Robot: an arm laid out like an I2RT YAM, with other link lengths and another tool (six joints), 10 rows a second.
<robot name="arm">
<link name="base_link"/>
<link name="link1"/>
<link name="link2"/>
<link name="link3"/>
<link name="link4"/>
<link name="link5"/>
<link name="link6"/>
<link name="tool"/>
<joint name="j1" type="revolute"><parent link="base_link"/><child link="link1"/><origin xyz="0 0 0.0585" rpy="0 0 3.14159"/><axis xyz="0 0 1"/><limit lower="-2.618" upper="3.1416"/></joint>
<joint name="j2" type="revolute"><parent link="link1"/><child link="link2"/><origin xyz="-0.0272 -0.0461 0.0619" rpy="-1.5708 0 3.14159"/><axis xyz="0 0 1"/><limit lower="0" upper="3.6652"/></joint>
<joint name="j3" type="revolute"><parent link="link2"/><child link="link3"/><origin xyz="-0.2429 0 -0.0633" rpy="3.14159 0 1.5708"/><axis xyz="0 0 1"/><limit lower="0" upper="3.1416"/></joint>
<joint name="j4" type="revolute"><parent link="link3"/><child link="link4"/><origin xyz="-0.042 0.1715 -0.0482"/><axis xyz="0 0 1"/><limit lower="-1.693" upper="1.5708"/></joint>
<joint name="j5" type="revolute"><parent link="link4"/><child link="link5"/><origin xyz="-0.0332 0.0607 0.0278" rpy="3.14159 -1.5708 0"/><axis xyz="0 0 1"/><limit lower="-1.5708" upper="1.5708"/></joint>
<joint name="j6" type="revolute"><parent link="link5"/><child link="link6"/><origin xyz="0 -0.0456 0.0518" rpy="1.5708 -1.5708 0"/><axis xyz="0 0 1"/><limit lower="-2.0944" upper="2.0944"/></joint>
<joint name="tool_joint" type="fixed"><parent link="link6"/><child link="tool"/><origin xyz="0.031 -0.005 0.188" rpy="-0.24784 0 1.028"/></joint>
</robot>
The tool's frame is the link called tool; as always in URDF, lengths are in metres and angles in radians.
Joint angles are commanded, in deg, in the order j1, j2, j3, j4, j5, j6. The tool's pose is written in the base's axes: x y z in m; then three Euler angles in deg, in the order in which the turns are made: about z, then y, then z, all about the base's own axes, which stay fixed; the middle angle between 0 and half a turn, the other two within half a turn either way. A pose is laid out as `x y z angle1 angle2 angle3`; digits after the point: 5 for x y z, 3 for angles.
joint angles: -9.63 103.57 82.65 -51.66 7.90 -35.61
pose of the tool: 0.29407 -0.10144 0.04649 35.113 156.451 3.378
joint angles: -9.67 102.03 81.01 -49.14 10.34 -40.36
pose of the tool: 0.29854 -0.11399 0.05319 25.169 155.490 -2.081
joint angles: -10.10 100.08 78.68 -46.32 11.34 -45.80
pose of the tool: 0.30190 -0.12279 0.05876 18.086 154.416 -4.301
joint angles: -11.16 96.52 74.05 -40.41 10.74 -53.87
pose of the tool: 0.31063 -0.13042 0.06636 11.234 151.459 -4.016
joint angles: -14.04 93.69 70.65 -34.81 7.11 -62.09
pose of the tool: 0.32274 -0.13763 0.07452 8.224 147.931 -0.640
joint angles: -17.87 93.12 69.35 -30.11 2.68 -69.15
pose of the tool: 0.33714 -0.14909 0.08117 5.996 144.795 1.984
